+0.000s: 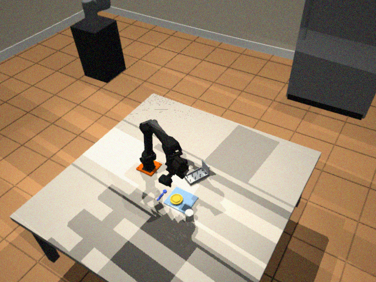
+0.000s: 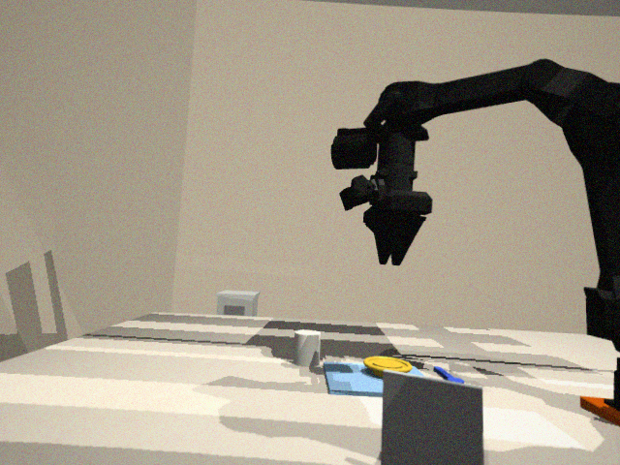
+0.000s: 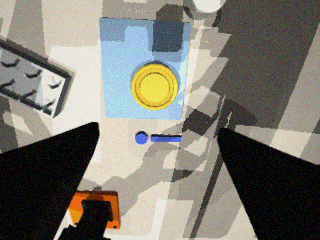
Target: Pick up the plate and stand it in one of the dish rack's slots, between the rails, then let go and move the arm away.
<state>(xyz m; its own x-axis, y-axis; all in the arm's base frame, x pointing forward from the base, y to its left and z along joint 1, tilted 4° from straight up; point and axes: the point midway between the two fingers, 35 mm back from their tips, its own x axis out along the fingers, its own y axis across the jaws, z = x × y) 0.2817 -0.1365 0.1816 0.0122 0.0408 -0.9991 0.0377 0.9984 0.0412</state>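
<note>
My gripper tip is 15 cm above the plate. From my gripper tip the other things lie so: blue spoon: 10 cm behind, 17 cm below; then light blue cloth: 2 cm ahead, 2 cm to the left, 17 cm below; then white cup: 12 cm ahead, 6 cm to the right, 14 cm below.
</note>
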